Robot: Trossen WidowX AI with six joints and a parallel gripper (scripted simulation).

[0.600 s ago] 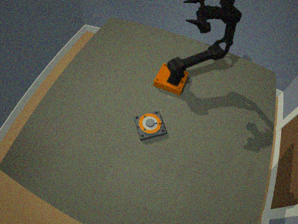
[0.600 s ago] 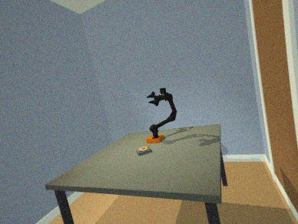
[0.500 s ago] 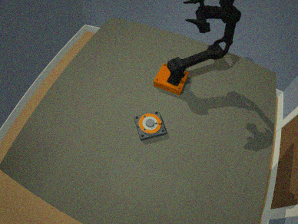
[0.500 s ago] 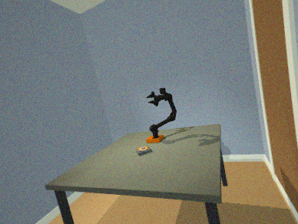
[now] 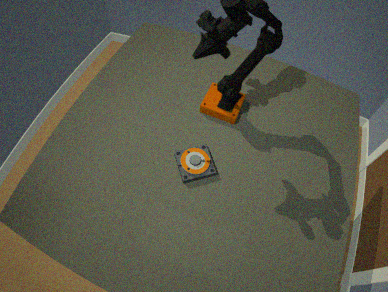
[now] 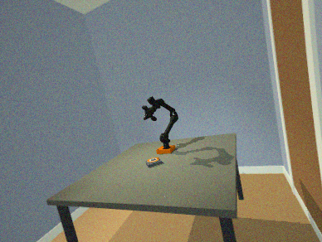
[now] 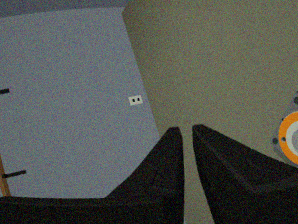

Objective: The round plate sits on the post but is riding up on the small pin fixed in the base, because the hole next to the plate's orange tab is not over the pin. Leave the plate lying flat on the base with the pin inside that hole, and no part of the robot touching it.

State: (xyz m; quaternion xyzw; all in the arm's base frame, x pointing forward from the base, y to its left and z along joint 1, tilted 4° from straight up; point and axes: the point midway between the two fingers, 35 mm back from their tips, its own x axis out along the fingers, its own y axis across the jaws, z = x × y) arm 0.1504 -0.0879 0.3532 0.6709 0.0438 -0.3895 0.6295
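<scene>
Now: gripper tip 130 mm short of the round orange plate, 110 mm to the right of it and 350 mm above it. Also, from my gripper tip: square grey base 140 mm ahead, 90 mm to the left, 360 mm below.
</scene>
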